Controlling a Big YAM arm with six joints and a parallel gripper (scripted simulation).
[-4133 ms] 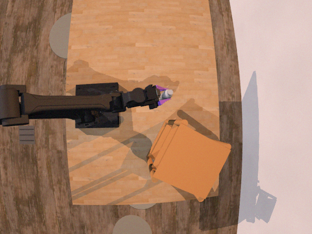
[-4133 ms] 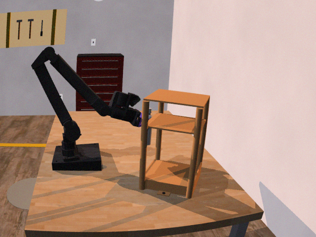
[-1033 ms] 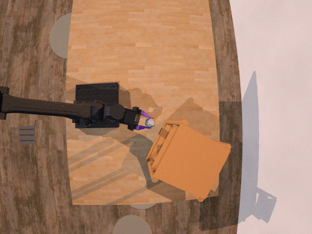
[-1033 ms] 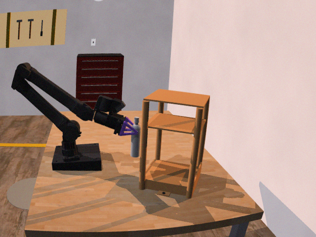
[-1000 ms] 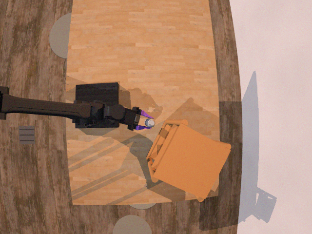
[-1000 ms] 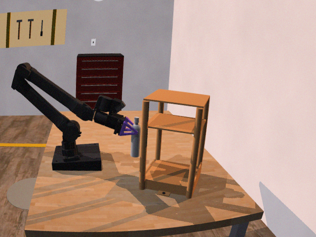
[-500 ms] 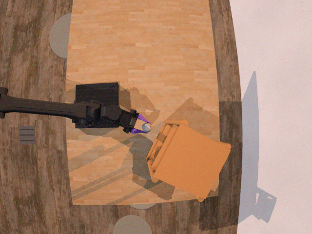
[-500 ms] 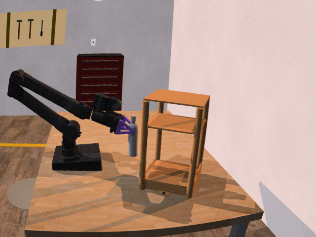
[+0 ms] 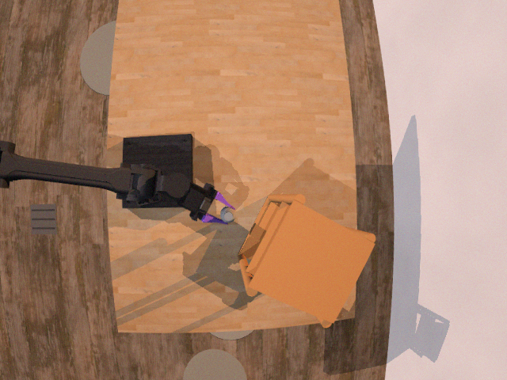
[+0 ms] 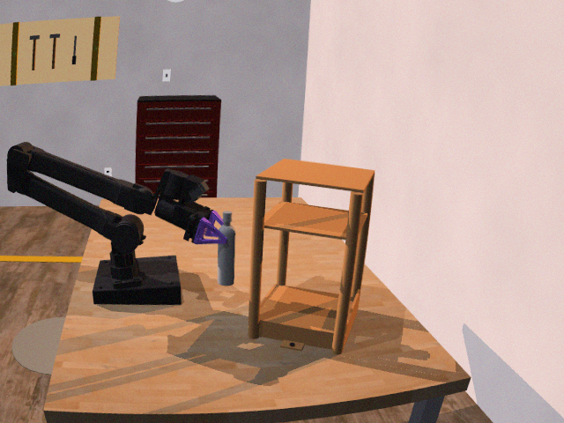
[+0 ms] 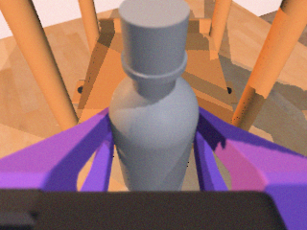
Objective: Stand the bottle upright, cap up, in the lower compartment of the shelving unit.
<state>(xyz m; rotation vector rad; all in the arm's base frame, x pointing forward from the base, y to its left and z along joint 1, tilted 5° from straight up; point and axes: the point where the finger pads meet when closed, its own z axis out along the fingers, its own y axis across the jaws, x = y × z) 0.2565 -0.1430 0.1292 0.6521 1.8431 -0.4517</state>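
My hand is 16 cm short of the shelving unit and 14 cm to the left of it. The rest, counted from my hand: grey bottle (right at my hand).
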